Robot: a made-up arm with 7 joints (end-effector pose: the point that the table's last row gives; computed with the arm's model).
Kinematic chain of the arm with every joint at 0, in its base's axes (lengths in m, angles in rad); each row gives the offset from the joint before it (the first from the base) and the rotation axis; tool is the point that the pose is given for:
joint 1: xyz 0 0 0.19 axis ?
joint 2: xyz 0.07 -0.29 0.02 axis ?
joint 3: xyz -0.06 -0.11 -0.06 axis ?
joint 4: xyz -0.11 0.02 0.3 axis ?
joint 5: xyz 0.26 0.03 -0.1 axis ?
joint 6: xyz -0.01 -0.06 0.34 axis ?
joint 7: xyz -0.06 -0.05 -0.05 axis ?
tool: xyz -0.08 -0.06 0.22
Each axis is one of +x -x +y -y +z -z.
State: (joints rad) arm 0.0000 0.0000 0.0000 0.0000 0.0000 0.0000 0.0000
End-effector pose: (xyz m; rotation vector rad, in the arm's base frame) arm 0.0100 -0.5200 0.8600 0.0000 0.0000 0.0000
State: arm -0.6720 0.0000 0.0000 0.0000 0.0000 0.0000 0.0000
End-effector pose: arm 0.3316 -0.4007 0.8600 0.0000 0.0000 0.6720
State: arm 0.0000 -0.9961 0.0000 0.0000 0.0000 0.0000 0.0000
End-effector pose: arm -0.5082 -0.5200 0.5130 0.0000 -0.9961 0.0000
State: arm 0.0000 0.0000 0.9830 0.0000 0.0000 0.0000 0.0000
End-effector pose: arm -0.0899 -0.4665 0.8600 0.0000 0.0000 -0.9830
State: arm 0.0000 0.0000 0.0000 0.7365 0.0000 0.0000 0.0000
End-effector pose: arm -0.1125 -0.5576 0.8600 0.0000 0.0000 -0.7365
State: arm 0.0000 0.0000 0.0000 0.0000 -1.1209 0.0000 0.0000
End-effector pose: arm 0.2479 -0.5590 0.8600 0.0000 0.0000 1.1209
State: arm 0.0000 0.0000 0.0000 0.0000 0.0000 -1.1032 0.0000
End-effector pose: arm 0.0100 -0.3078 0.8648 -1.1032 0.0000 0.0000
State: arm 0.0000 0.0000 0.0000 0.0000 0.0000 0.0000 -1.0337
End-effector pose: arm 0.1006 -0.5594 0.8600 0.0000 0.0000 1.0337
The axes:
joint 1: -z
joint 2: +y
joint 3: -z
joint 4: -z
joint 5: -z
joint 6: +x
joint 7: -z

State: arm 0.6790 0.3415 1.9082 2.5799 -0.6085 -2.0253 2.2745
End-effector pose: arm -0.0142 -0.1832 0.5806 0.9000 -1.5924 -0.6362
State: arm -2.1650 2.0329 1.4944 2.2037 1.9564 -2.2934 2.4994
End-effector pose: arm -0.1490 0.5270 0.3665 0.2500 -0.8888 1.6844
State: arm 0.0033 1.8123 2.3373 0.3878 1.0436 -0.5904 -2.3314
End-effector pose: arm 0.7570 -0.4362 0.2525 -0.7916 1.4617 -1.5456
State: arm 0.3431 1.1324 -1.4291 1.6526 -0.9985 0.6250 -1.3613
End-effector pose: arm 0.4049 -0.9405 0.1328 1.7125 0.1190 1.1110
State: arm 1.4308 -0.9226 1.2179 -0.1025 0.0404 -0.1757 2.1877
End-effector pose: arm -0.4888 0.3440 0.6355 -0.6388 0.5375 1.3970
